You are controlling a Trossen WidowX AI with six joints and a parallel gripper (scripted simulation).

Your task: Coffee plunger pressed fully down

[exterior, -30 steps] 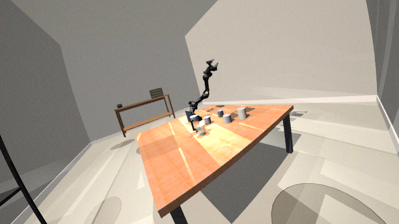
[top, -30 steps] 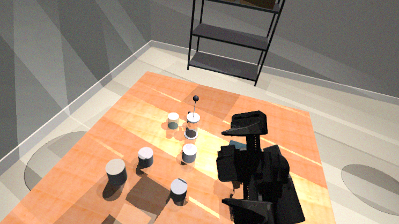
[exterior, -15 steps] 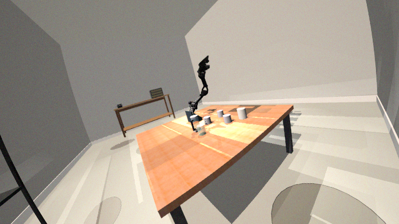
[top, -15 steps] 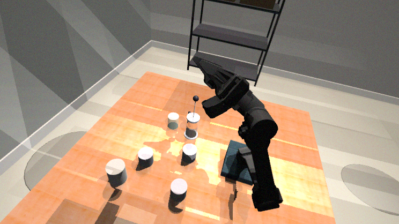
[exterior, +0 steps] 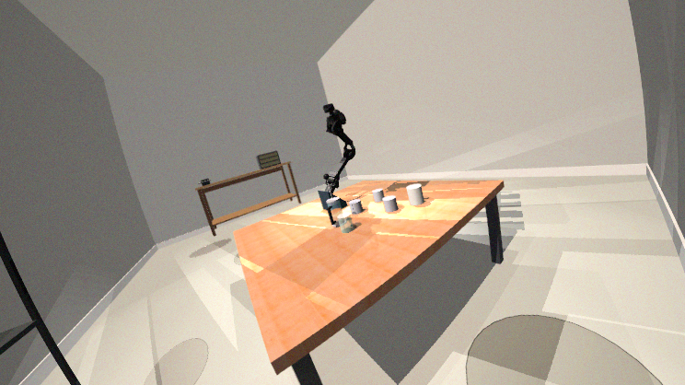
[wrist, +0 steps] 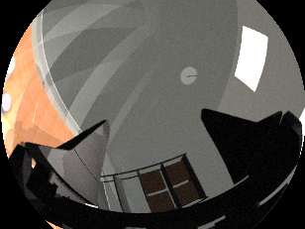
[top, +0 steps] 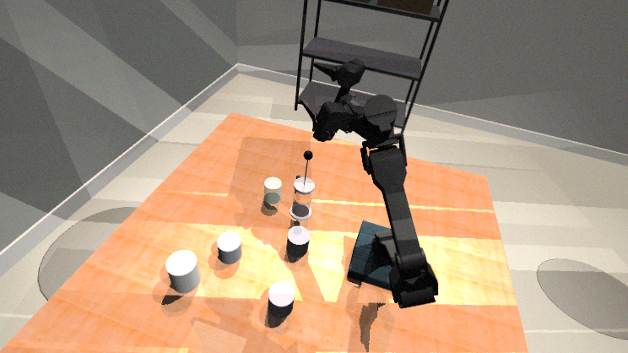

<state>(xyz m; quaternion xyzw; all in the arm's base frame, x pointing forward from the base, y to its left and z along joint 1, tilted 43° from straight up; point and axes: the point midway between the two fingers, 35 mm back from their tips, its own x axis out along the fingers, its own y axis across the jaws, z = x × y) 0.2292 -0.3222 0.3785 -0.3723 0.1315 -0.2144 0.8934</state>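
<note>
The coffee press is 10 mm ahead of my gripper tip, 170 mm to the right of it and 460 mm below it.
</note>
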